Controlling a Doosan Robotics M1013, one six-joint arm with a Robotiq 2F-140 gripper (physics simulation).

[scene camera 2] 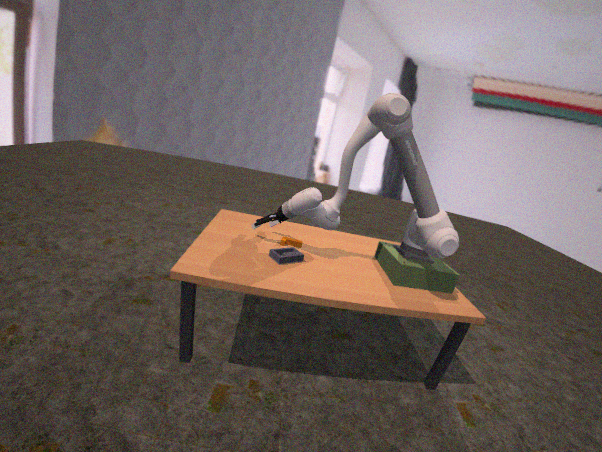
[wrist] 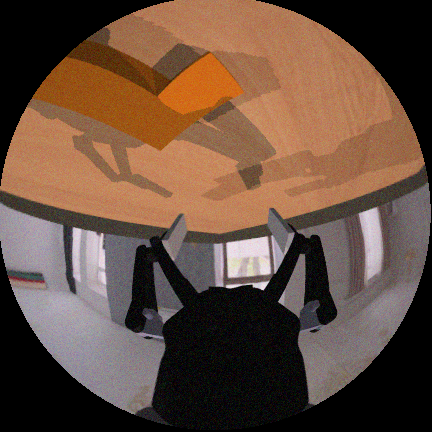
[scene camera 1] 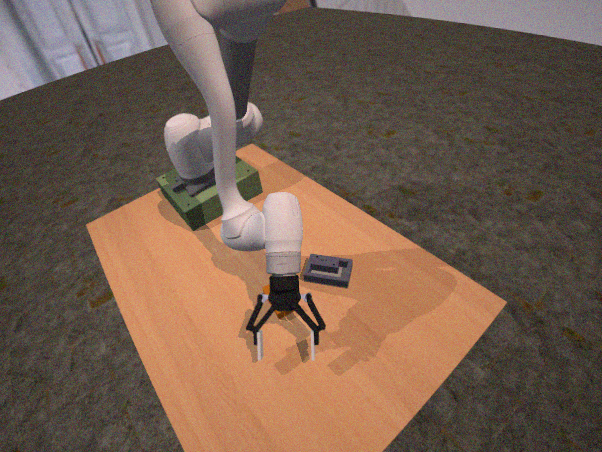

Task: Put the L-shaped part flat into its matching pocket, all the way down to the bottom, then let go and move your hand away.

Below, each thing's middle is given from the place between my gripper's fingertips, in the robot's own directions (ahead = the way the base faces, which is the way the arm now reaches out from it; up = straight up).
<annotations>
Right now my hand is 180 mm past the orange L-shaped part (wrist: 110, 86), 100 mm to the right of it and 30 mm above it.
</annotations>
